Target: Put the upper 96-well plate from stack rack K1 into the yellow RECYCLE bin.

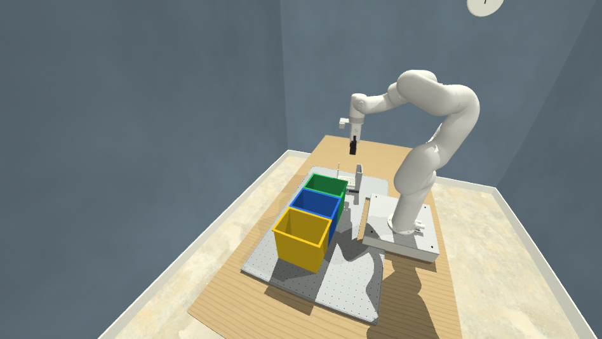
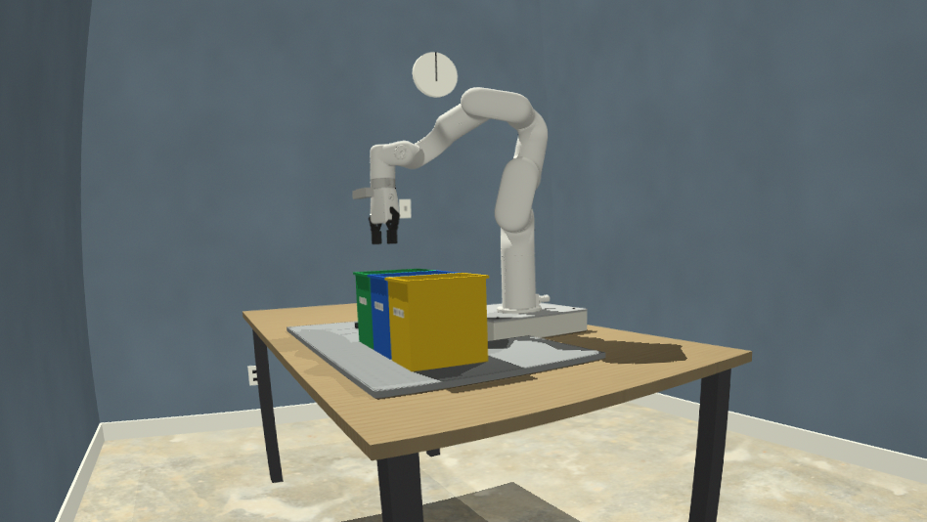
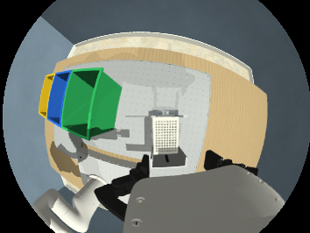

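Right now the white 96-well plate is 22 cm below my hand. Round my hand: yellow bin: 8 cm ahead, 52 cm to the left, 17 cm below; then green bin: 7 cm ahead, 26 cm to the left, 17 cm below; then blue bin: 7 cm ahead, 39 cm to the left, 17 cm below.
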